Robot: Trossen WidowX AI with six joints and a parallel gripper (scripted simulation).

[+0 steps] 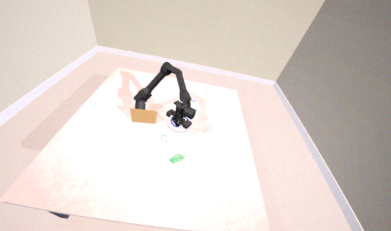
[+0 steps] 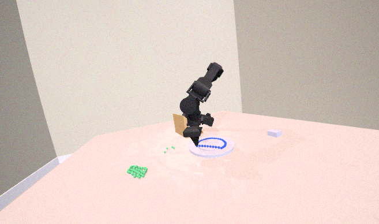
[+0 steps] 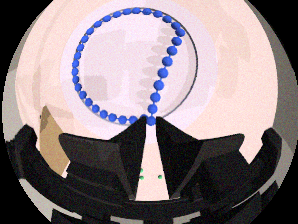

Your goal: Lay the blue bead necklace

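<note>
My gripper tip is now 1 cm short of the round white bead board, 6 cm to the right of it and 1 cm above it. The rest, counted from my gripper tip: small grey block 12 cm ahead, 36 cm to the left, 1 cm below.
</note>
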